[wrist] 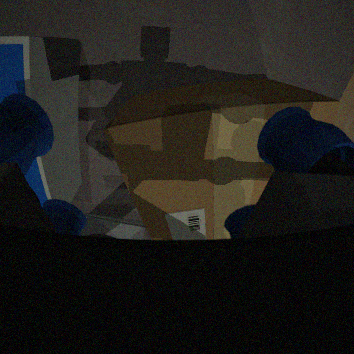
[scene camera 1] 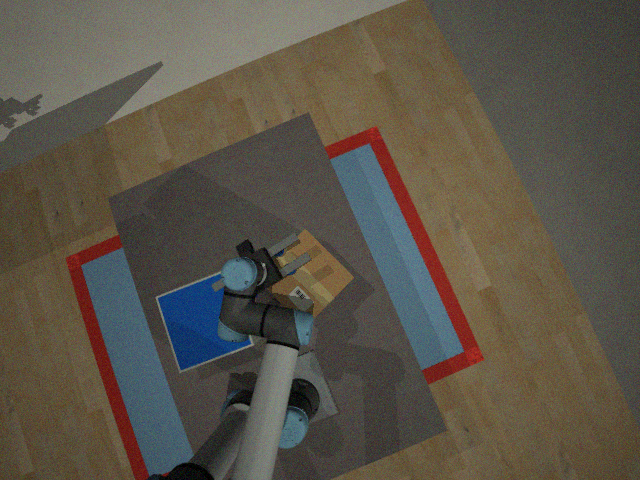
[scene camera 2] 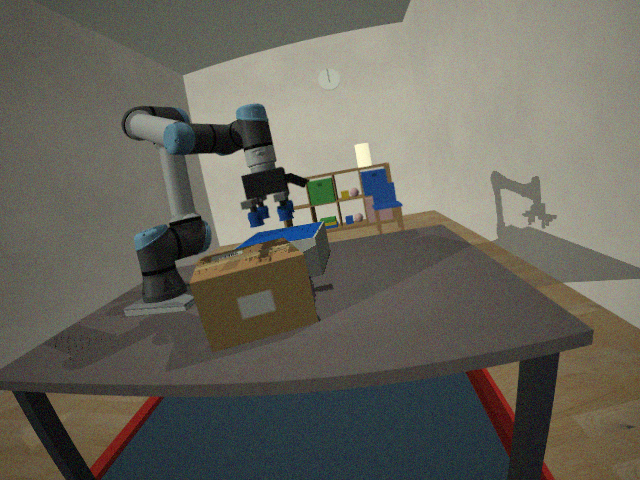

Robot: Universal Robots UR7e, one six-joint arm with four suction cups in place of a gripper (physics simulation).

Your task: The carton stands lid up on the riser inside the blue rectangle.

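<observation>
The brown carton (scene camera 1: 333,268) (scene camera 2: 294,297) (wrist: 187,192) stands lid up on the table, turned at an angle, with a tape strip and barcode label on top. Beside it, apart, stands the grey riser (scene camera 2: 319,250) (wrist: 61,125). Its top carries the white-edged blue rectangle (scene camera 1: 188,328) (scene camera 2: 289,233) (wrist: 10,65), partly hidden by the arm in scene camera 1. My gripper (scene camera 1: 285,262) (scene camera 2: 270,214) (wrist: 157,175), with four blue suction cups, is open and holds nothing. It hangs above the gap and the riser-side part of the carton, with air between cups and lid.
The grey table (scene camera 1: 248,155) (scene camera 2: 413,320) bears the arm's base plate (scene camera 1: 323,392) (scene camera 2: 160,305) near the carton and riser. A blue floor mat (scene camera 1: 118,330) (scene camera 2: 310,434) with a red border lies under the table. A shelf unit (scene camera 2: 338,205) and blue chair (scene camera 2: 385,198) stand behind.
</observation>
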